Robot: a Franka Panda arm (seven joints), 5 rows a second.
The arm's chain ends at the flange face. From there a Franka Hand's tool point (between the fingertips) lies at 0.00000 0.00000 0.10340 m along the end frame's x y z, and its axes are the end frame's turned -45 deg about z.
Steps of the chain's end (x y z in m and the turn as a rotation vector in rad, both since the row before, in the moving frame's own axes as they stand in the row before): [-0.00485, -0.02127, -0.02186, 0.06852, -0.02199, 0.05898]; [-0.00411, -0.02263, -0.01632, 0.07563, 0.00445, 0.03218]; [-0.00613, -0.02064, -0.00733, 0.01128, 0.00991, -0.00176]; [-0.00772, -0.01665, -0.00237, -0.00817, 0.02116, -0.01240]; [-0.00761, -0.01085, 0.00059, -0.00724, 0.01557, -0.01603]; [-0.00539, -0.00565, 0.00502, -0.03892, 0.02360, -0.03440]
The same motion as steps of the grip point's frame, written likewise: [0.01520, -0.02498, -0.02213, 0.06400, 0.03290, 0.05898]; [0.01903, -0.02401, -0.01662, 0.05033, 0.05663, 0.03218]; [0.01181, -0.01903, -0.00734, 0.00097, 0.01498, -0.00176]; [0.00728, -0.01509, -0.00240, -0.02074, 0.00919, -0.01240]; [0.00291, -0.01139, 0.00057, -0.01613, 0.00589, -0.01603]; [-0.00086, -0.00322, 0.00491, -0.04421, -0.01083, -0.03440]
